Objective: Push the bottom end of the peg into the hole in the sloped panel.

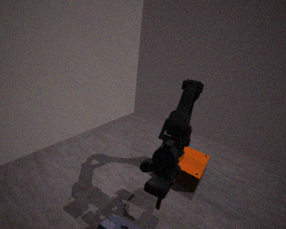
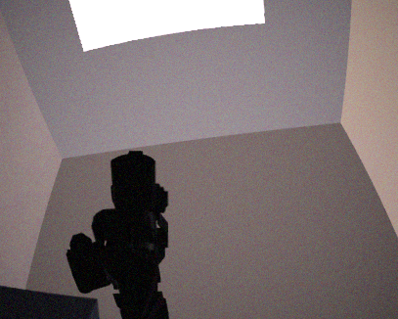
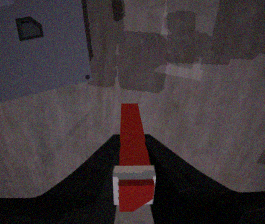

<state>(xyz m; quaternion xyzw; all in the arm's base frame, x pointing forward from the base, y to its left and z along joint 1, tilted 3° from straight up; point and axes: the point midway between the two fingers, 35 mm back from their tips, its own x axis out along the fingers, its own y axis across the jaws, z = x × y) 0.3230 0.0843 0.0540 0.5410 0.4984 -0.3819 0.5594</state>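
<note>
My gripper tip is 140 mm short of the grey-blue panel, 40 mm to the left of it and 80 mm above it. From my gripper tip the other things lie so: red peg (20 mm above).
</note>
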